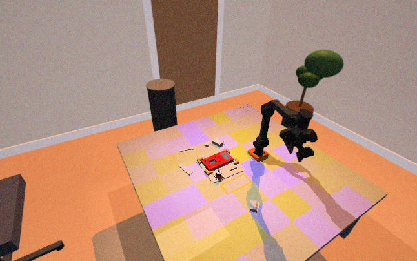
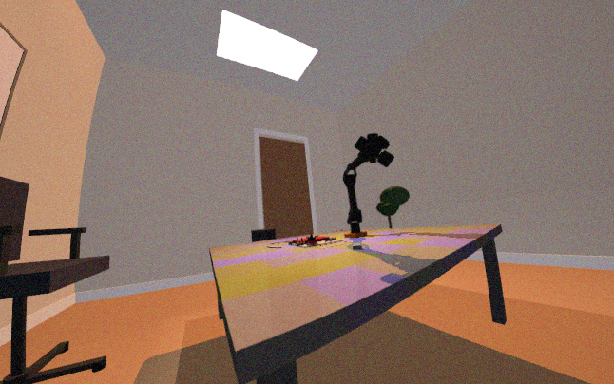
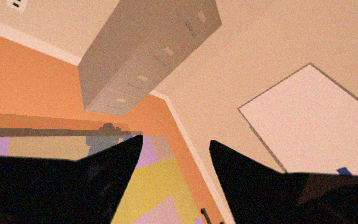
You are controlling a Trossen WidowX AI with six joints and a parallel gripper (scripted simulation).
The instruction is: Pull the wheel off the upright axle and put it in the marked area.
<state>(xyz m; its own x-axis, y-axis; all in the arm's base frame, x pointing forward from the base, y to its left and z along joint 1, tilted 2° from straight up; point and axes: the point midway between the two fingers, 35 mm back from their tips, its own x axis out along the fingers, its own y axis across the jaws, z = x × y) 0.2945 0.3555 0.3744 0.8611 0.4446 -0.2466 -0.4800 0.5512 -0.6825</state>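
My gripper tip is 50 mm short of the wheel, 400 mm to the left of it and 370 mm above it.
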